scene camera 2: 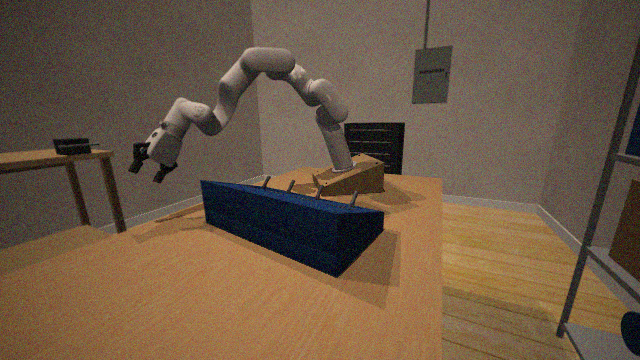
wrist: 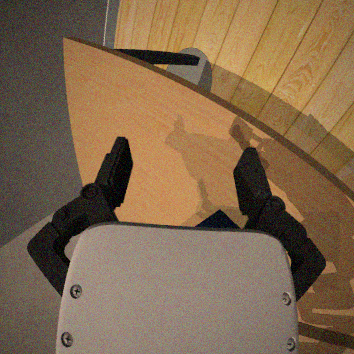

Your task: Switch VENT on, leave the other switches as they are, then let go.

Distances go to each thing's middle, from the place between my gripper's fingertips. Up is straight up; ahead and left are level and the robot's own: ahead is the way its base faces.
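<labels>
Blue switch box (scene camera 2: 326, 235): my gripper 47 cm to the right of it, 9 cm past it, 8 cm above it.
</labels>
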